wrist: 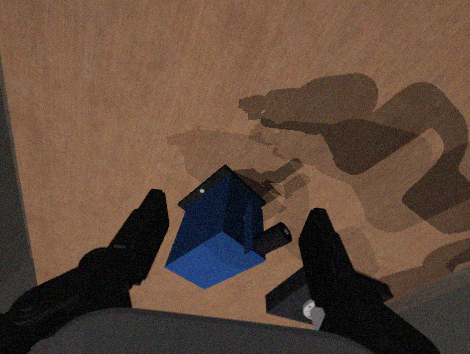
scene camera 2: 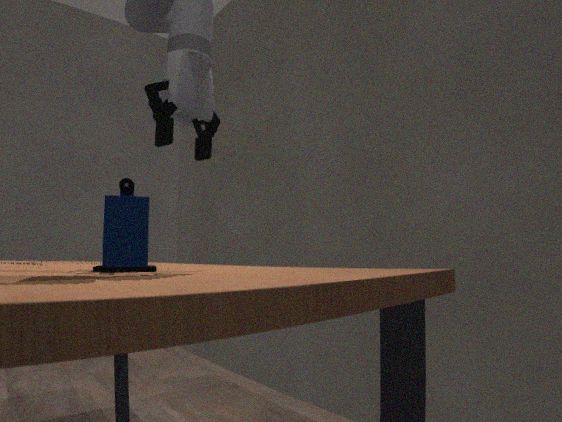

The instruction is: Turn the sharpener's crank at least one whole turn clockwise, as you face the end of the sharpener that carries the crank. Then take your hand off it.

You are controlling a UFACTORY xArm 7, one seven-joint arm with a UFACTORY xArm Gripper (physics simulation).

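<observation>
The blue sharpener stands upright on its black base on the table. Its crank's black handle rises a little above the sharpener's top in the scene view and sticks out at its right side in the wrist view. My gripper is open and empty. It hangs above the sharpener and to its right in the scene view, touching neither the sharpener nor the handle. In the wrist view the sharpener and handle show between the two fingers, farther down.
The wooden table has its right corner in the scene view. A dark flat block with a light round part beside it is partly hidden behind the right finger in the wrist view. Shadows of the arm lie on the table.
</observation>
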